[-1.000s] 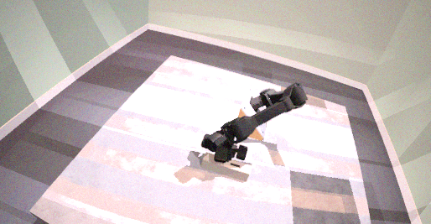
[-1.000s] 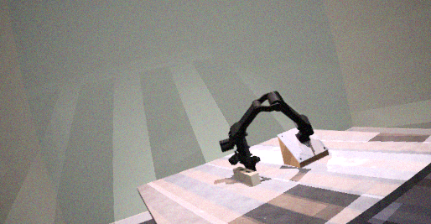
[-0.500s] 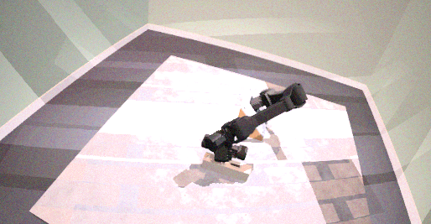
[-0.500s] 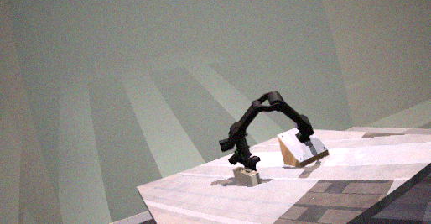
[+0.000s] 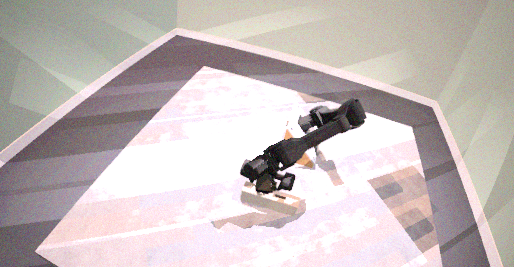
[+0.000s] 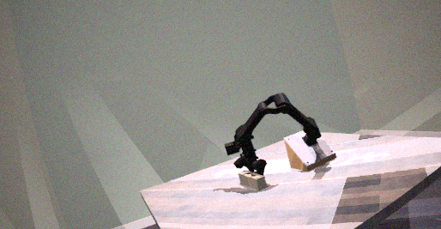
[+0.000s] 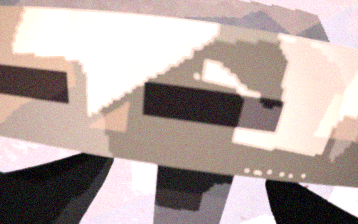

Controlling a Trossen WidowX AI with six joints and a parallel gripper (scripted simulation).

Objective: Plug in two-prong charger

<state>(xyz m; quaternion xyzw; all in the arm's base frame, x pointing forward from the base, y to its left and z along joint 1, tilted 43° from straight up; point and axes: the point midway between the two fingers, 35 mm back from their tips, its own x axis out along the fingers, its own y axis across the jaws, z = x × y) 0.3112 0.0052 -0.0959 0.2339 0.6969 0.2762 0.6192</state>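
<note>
My gripper tip is 20 mm short of the charger and 10 mm below it.
</note>
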